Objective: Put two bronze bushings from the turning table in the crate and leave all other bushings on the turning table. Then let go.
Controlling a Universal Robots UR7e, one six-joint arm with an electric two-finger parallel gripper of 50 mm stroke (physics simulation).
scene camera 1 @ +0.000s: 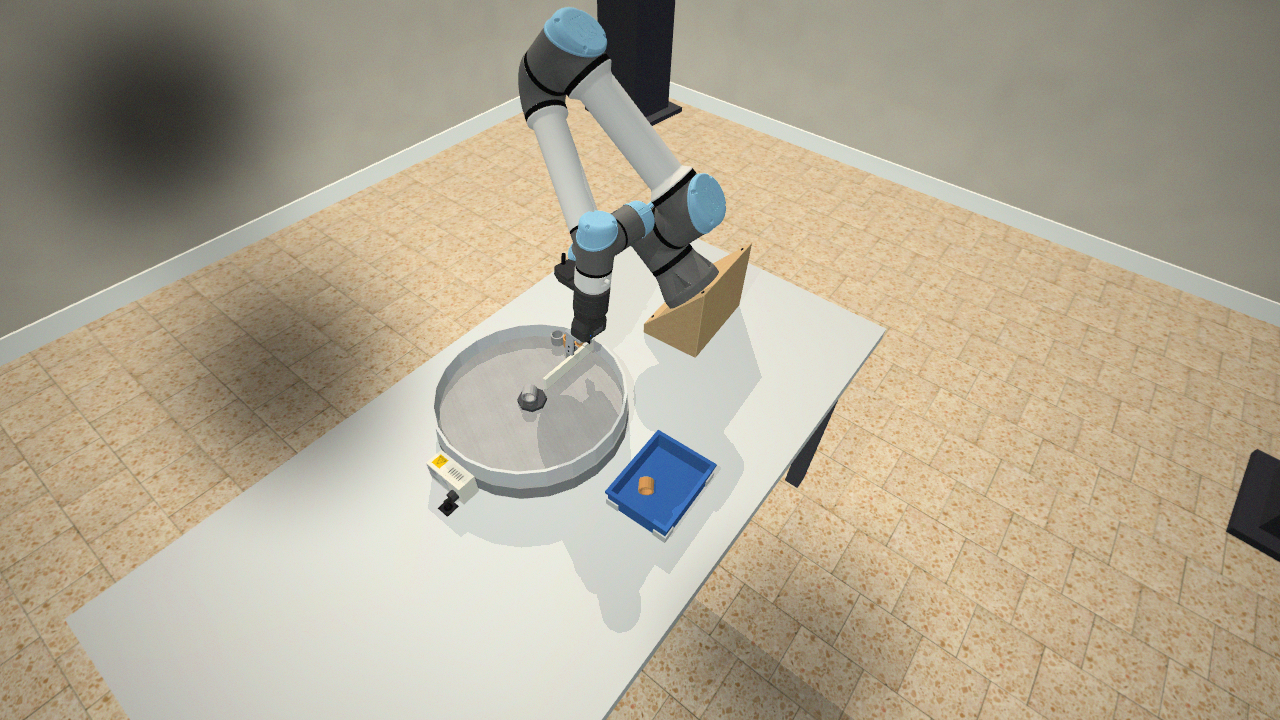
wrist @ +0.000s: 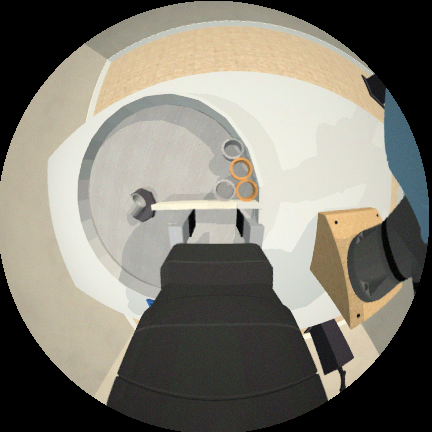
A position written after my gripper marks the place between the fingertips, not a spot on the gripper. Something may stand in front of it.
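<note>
There is a blue crate [scene camera 1: 679, 473] in this scene, and my own gripper [scene camera 1: 578, 347] is in it too. The wrist view also gives me a sight of the gripper [wrist: 215, 216].
</note>
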